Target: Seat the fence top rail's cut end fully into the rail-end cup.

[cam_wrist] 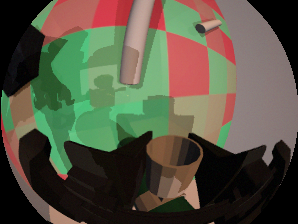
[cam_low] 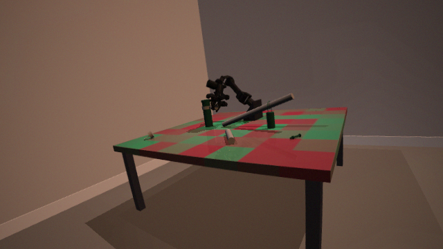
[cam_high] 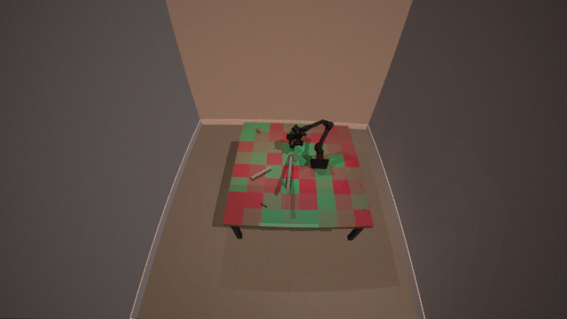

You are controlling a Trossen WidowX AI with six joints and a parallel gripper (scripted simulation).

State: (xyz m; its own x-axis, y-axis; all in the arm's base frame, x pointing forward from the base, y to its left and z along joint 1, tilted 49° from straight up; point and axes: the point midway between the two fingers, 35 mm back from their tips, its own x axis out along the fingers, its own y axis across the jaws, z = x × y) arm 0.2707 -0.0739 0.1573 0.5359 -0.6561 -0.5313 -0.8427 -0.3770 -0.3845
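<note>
Right now my gripper tip is 20 mm past the rail-end cup, 20 mm to the left of it and 30 mm below it. Round my gripper tip: small green post 10 mm ahead, 430 mm to the left, 10 mm below; then small pale fitting 380 mm ahead, 320 mm to the right, 100 mm below; then short pipe piece 270 mm ahead, 300 mm to the left, 100 mm below.
</note>
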